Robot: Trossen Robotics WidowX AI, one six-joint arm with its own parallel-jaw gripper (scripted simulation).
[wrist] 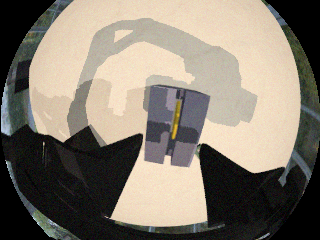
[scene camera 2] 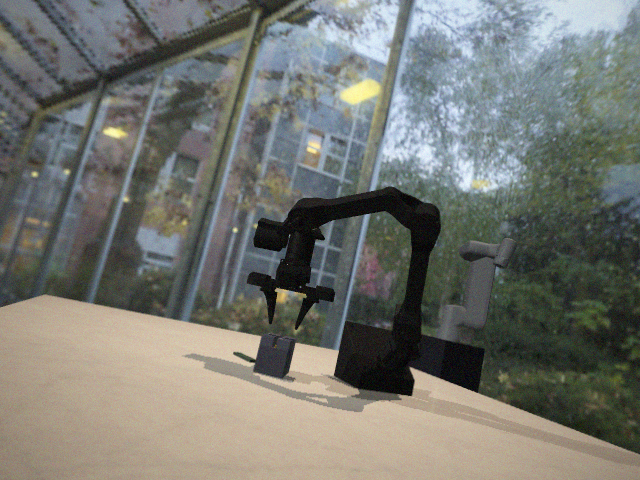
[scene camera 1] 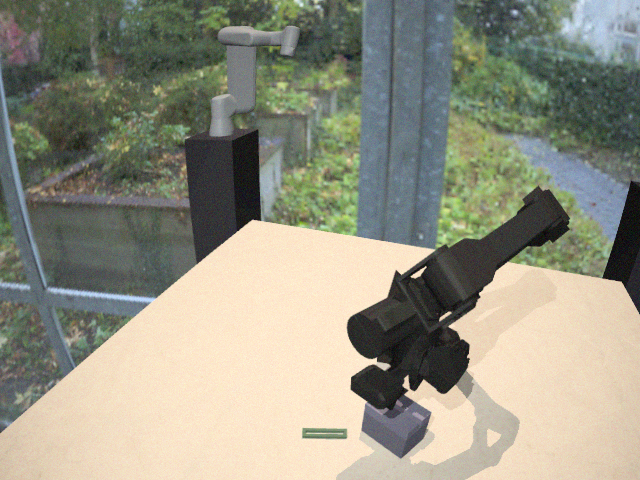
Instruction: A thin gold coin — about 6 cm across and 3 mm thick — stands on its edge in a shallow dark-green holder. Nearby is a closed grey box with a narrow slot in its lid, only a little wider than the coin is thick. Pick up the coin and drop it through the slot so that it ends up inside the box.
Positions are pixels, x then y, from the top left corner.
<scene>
my gripper: wrist; scene camera 2; scene camera 1 401, 399
same spot on my gripper: (scene camera 2: 268, 288) = (wrist: 270, 188)
</scene>
